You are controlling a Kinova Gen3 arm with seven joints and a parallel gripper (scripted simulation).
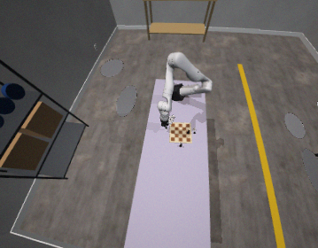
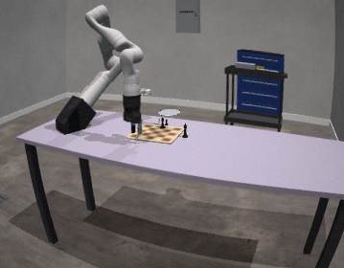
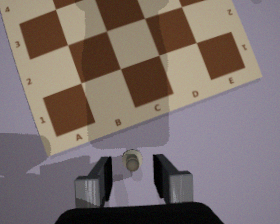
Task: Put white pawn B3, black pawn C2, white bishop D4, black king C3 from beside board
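Now: the white pawn 5 cm below my hand. Also, from my hand: chessboard (14 cm to the left, 6 cm below, 1 cm ahead); then black king (18 cm to the left, 14 cm ahead, 3 cm below); then white bishop (27 cm to the left, 6 cm behind, 4 cm below).
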